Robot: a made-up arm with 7 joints. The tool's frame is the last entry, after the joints. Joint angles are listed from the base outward. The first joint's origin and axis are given. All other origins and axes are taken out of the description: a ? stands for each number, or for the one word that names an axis. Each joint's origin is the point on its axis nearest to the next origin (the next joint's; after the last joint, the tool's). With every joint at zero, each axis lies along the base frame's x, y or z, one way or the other. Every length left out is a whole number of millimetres.
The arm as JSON. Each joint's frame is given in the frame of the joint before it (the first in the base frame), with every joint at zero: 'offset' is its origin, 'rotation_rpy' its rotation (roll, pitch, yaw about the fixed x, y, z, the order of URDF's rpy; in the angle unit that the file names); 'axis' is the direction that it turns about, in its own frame. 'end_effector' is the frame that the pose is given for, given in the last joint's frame.
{
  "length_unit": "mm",
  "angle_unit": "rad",
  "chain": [
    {
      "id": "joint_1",
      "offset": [
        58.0,
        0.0,
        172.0
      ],
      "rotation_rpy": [
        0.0,
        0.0,
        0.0
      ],
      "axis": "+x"
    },
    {
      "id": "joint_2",
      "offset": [
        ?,
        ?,
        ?
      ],
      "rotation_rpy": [
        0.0,
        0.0,
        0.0
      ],
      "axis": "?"
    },
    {
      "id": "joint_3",
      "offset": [
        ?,
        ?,
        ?
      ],
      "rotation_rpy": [
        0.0,
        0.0,
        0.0
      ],
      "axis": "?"
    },
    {
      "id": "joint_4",
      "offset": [
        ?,
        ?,
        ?
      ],
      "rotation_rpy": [
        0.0,
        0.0,
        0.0
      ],
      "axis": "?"
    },
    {
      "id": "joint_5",
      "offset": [
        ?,
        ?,
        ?
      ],
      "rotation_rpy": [
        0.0,
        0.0,
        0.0
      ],
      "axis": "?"
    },
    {
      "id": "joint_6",
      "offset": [
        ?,
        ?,
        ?
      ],
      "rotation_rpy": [
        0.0,
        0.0,
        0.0
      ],
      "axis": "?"
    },
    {
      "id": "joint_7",
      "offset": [
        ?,
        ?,
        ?
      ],
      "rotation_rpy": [
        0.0,
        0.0,
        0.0
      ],
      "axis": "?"
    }
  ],
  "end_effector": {
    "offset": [
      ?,
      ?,
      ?
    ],
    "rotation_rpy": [
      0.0,
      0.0,
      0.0
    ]
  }
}
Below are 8 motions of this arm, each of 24 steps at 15 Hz.
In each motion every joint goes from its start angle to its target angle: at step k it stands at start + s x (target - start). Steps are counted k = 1, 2, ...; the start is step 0. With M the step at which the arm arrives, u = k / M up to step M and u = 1 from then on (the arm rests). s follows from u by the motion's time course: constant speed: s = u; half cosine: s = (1 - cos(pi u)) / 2; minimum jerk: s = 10 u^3 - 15 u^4 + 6 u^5.
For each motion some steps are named. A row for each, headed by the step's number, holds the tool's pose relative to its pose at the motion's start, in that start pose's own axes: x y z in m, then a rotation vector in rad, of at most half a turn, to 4 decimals.
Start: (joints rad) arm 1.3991 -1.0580 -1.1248 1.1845 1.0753 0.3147 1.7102
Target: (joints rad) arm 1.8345 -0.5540 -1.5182 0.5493 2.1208 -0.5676 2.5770
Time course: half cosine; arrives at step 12
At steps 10, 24:
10: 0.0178 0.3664 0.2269 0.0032 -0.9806 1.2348
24: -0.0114 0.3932 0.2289 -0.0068 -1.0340 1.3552

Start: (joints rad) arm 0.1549 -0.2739 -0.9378 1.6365 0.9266 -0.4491 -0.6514
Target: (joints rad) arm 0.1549 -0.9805 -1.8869 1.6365 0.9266 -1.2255 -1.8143
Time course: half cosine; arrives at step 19
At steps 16, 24:
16: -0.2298 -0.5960 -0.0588 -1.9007 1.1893 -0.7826
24: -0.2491 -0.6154 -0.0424 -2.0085 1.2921 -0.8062

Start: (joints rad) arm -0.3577 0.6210 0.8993 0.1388 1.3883 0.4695 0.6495
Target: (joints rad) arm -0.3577 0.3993 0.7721 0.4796 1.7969 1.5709 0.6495
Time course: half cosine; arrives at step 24
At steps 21, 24:
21: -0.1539 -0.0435 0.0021 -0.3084 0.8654 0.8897
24: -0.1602 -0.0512 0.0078 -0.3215 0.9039 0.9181

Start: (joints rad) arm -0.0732 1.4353 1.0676 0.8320 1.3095 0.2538 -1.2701
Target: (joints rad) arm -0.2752 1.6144 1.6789 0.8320 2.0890 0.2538 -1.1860
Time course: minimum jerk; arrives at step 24
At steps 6, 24:
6: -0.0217 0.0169 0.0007 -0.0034 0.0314 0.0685
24: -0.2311 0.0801 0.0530 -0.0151 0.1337 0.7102

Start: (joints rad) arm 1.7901 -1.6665 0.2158 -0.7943 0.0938 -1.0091 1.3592
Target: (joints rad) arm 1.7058 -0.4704 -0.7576 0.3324 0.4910 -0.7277 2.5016
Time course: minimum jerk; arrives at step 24
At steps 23, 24:
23: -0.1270 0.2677 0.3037 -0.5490 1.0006 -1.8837
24: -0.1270 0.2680 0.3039 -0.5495 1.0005 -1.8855

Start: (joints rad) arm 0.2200 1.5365 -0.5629 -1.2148 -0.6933 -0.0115 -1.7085
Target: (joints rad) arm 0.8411 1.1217 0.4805 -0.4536 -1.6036 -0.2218 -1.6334
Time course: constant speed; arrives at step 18
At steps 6, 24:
6: 0.0280 0.0478 -0.0139 0.1856 0.1739 0.0806
24: 0.1348 0.1610 -0.0037 0.7665 0.6928 -0.0620

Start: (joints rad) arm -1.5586 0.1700 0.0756 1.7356 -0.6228 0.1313 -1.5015
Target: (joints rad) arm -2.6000 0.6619 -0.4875 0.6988 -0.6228 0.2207 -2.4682
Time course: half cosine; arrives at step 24
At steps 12, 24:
12: -0.1208 -0.0968 -0.2002 -0.7113 0.2762 -0.3999
24: -0.3054 -0.0520 -0.2875 -1.4073 0.6007 -0.4963

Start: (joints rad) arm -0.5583 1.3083 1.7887 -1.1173 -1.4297 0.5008 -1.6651
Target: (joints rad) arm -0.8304 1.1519 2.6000 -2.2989 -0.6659 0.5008 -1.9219
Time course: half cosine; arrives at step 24
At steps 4, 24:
4: -0.0146 0.0252 0.0023 -0.1409 -0.0741 0.0005
24: -0.1070 0.2399 -0.2082 -2.1246 -1.0736 0.1171

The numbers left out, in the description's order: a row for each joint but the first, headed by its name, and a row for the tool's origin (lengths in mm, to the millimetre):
joint_2: xyz 0.0 -35.0 13.0, axis +y
joint_3: xyz 39.0 0.0 -434.0, axis -z
joint_4: xyz -74.0 -127.0 0.0, axis +y
joint_5: xyz -125.0 0.0 109.0, axis -x
joint_6: xyz 0.0 -6.0 -182.0, axis +z
joint_7: xyz 203.0 97.0 0.0, axis +x
tool: xyz 0.0 -19.0 -68.0

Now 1 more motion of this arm.
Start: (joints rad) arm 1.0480 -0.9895 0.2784 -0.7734 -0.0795 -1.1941 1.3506
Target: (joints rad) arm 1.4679 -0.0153 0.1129 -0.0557 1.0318 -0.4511 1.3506
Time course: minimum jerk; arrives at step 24
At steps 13, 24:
13: -0.0871 0.1680 0.2275 -1.1742 0.5415 0.0342
24: -0.1826 0.3442 0.3411 -1.7535 1.3241 -0.4007

